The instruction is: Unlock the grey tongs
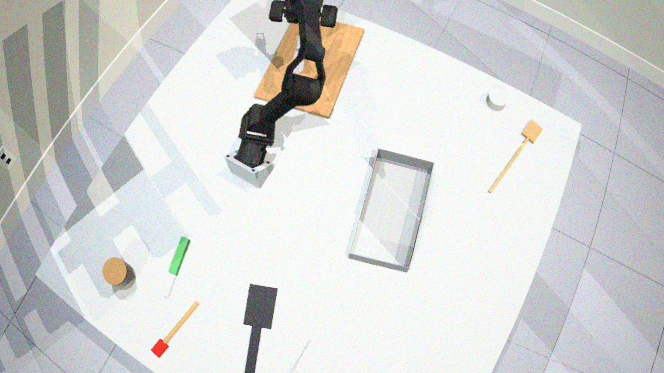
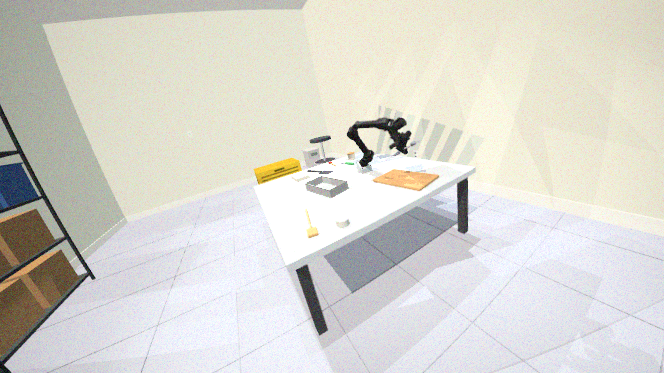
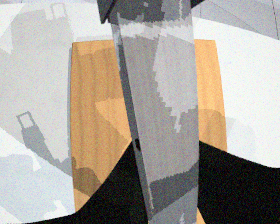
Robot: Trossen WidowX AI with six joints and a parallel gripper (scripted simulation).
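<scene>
Right now my gripper tip is 2 cm short of the wooden board, 2 cm to the left of it and 17 cm above it. The rest, counted from my gripper tip: green-handled tool (4 cm ahead, 79 cm to the right, 17 cm below); then white cylinder (59 cm ahead, 14 cm to the left, 16 cm below); then grey roasting tin (46 cm ahead, 35 cm to the right, 15 cm below).
</scene>
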